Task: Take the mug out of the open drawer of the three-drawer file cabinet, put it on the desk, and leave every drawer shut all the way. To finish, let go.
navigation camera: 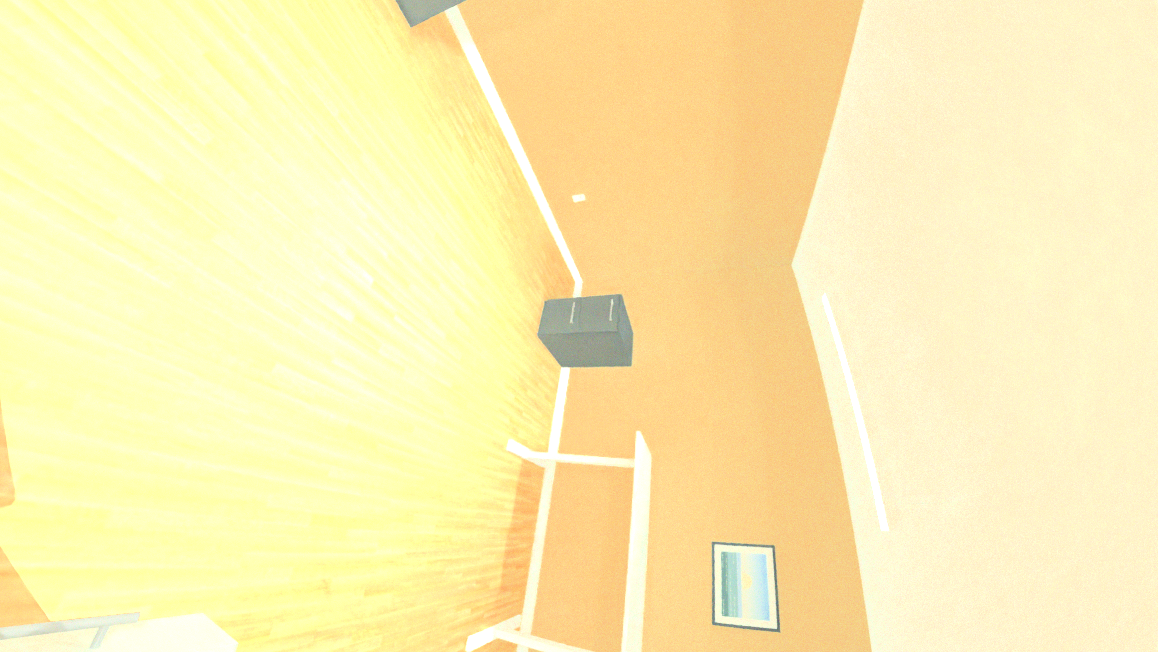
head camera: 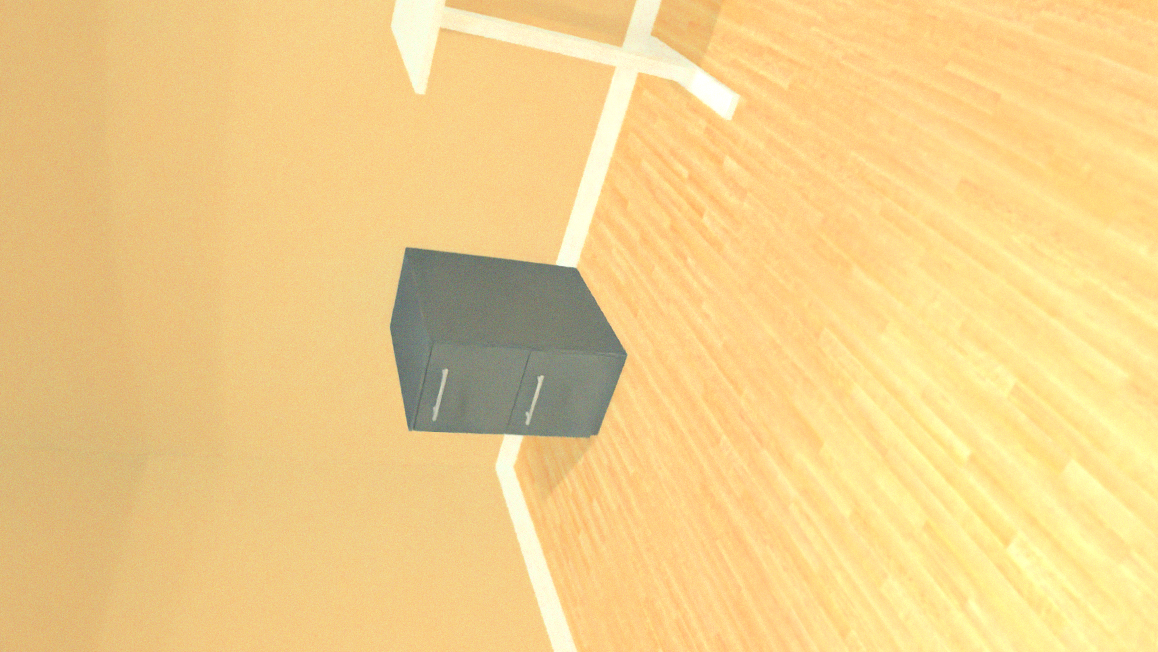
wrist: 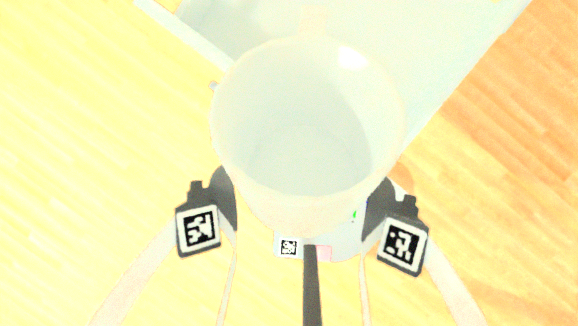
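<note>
The white mug (wrist: 305, 215) is held upright, its open top toward the wrist camera and its handle pointing away from the palm. My gripper (wrist: 301, 191) is shut on the mug, one fingertip pressed on each side. The open white drawer (wrist: 187, 36) (navigation camera: 174, 637) lies below and beyond the mug in the wrist view; its grey handle (navigation camera: 72, 624) shows at the lower left of the navigation view. The mug hides part of the drawer. A white frame (head camera: 526, 38) (navigation camera: 638, 526), which looks like the desk, stands along the wall; its top surface does not show.
A dark grey cabinet (head camera: 518, 307) (navigation camera: 587, 348) with two handles stands by the wall near the room corner. Part of another dark grey object (navigation camera: 425, 8) shows at the navigation view's top edge. A framed picture (navigation camera: 745, 586) hangs on the wall. My base (wrist: 342, 240) shows below the mug.
</note>
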